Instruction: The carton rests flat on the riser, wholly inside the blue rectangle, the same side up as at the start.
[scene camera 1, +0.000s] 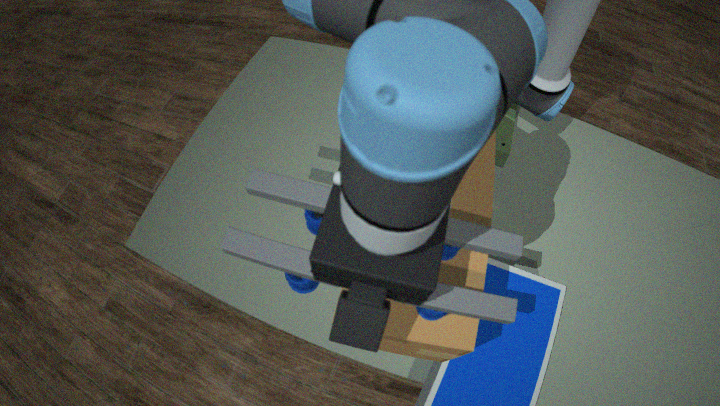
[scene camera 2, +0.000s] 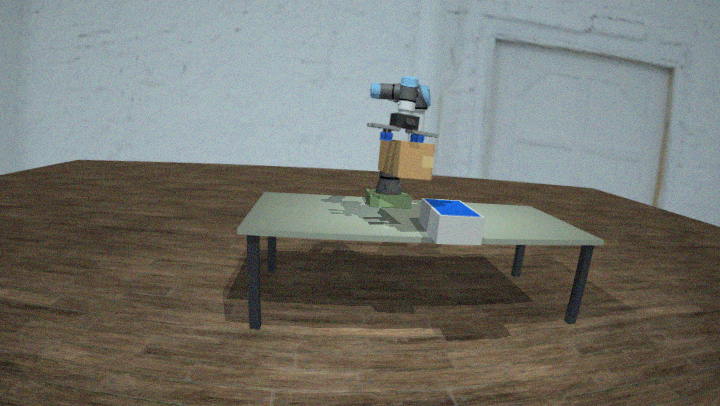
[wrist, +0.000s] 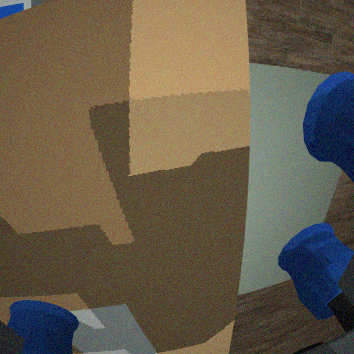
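Where they show: hand, tool point: (wrist: 169, 229); arm's base, link origin: (scene camera 2: 388, 192).
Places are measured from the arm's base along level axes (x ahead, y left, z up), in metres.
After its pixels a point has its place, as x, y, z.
Note:
The brown carton (scene camera 1: 448, 332) {0.644, -0.079, 0.331} (scene camera 2: 415, 160) {0.660, -0.132, 0.258} (wrist: 190, 60) {0.637, -0.185, 0.334} hangs upright in the air under my gripper (scene camera 1: 373, 267) {0.580, -0.171, 0.324} (scene camera 2: 401, 137) {0.580, -0.171, 0.324}, well above the table, held by suction on its top. In the wrist view a blue cup (wrist: 44, 325) is over the carton's top, while two other cups stand out past its edge; part of a pale label (wrist: 117, 325) {0.529, -0.131, 0.330} shows. The white riser (scene camera 2: 456, 230) {0.809, 0.017, -0.003} stands to the right of the carton in scene camera 2. Its blue rectangle (scene camera 1: 509, 353) {0.627, 0.093, 0.056} (scene camera 2: 453, 207) {0.643, 0.083, 0.056} (wrist: 10, 10) {0.778, -0.026, 0.056} carries no carton. The arm hides much of the carton in scene camera 1.
The grey-green table (scene camera 1: 201, 201) {0.383, -0.658, -0.064} (scene camera 2: 312, 229) {0.563, -0.530, -0.064} lies below, with the riser at its front edge. The arm's green base (scene camera 1: 505, 138) {0.096, 0.083, 0.001} (scene camera 2: 388, 198) {0.119, -0.039, -0.011} stands farther back. Shadows of the arm and carton fall on the table and the riser.

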